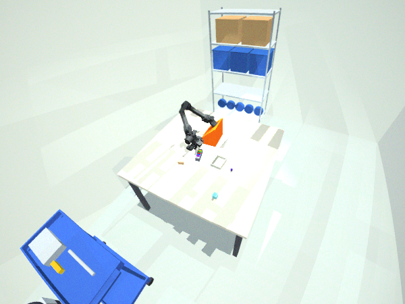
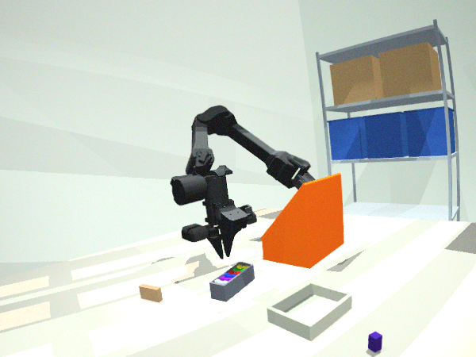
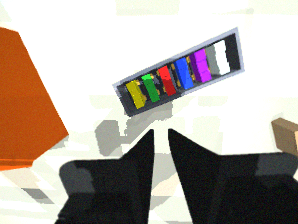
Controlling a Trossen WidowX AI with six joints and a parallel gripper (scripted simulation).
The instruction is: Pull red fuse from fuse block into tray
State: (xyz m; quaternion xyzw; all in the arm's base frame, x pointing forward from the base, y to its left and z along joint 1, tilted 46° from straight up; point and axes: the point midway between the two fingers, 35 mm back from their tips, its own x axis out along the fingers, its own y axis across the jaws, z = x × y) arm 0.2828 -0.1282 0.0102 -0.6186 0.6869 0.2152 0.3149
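My gripper tip is now 5 cm to the right of the red fuse, 3 cm above it and 2 cm short of it. The rest, counted from my gripper tip: tray 26 cm to the left, 6 cm below, 4 cm ahead.
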